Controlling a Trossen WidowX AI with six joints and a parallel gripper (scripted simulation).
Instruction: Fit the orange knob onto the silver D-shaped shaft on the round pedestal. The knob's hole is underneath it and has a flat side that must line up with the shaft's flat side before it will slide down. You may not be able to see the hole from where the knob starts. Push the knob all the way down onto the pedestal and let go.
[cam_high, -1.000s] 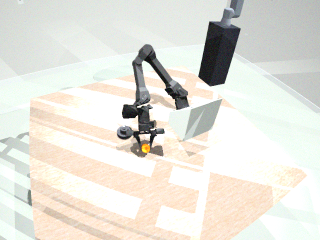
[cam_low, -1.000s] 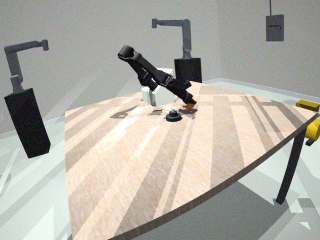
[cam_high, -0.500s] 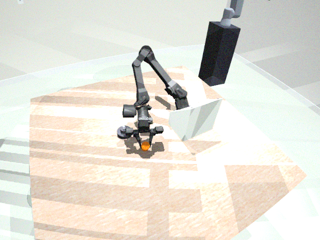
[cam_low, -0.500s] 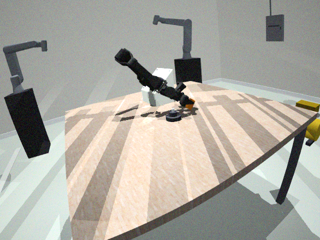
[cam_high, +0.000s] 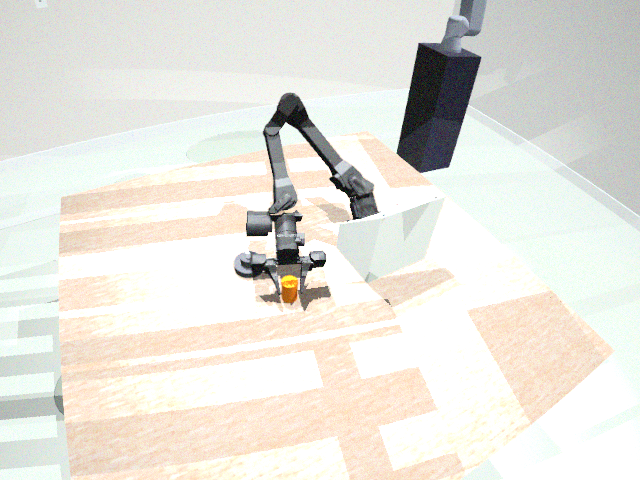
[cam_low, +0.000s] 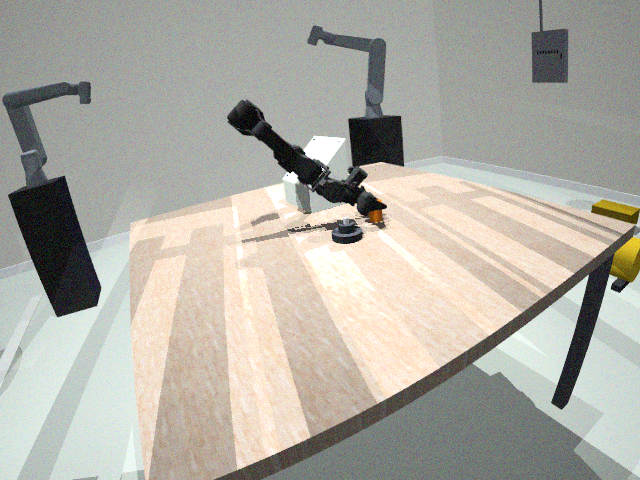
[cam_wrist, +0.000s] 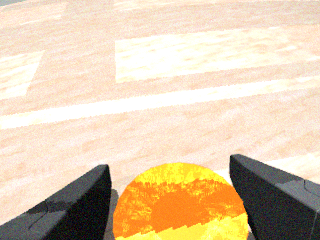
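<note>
The orange knob is 1 cm behind my gripper tip and 2 cm to the right of it. The rest, counted from my gripper tip: round pedestal 6 cm ahead, 16 cm to the right, 1 cm below.
</note>
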